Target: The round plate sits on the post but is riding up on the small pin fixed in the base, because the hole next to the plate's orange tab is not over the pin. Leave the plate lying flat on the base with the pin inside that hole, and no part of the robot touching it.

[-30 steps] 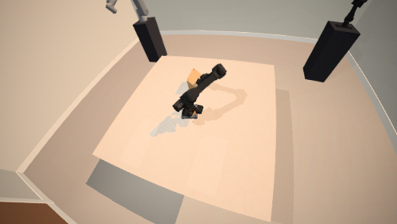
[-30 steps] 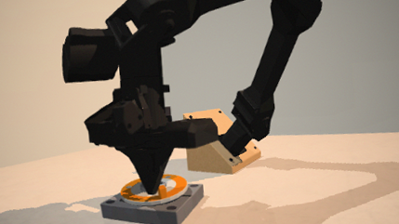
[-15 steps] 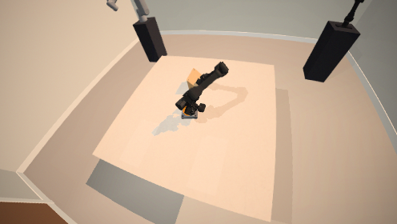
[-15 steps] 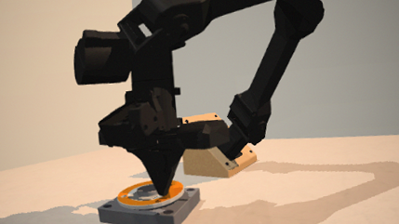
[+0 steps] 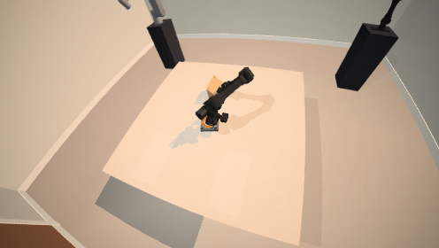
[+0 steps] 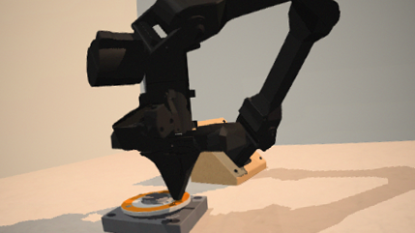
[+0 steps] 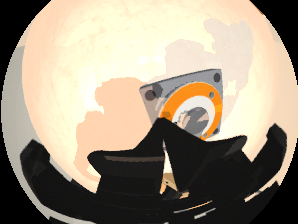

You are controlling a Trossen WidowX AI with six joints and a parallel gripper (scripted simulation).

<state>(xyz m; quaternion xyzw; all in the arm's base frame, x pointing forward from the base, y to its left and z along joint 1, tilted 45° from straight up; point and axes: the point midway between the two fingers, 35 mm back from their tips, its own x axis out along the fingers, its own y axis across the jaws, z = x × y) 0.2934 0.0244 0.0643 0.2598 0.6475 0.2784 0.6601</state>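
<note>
My gripper tip is now 1 cm past the dark grey square base, 5 cm to the left of it and 2 cm above it.
</note>
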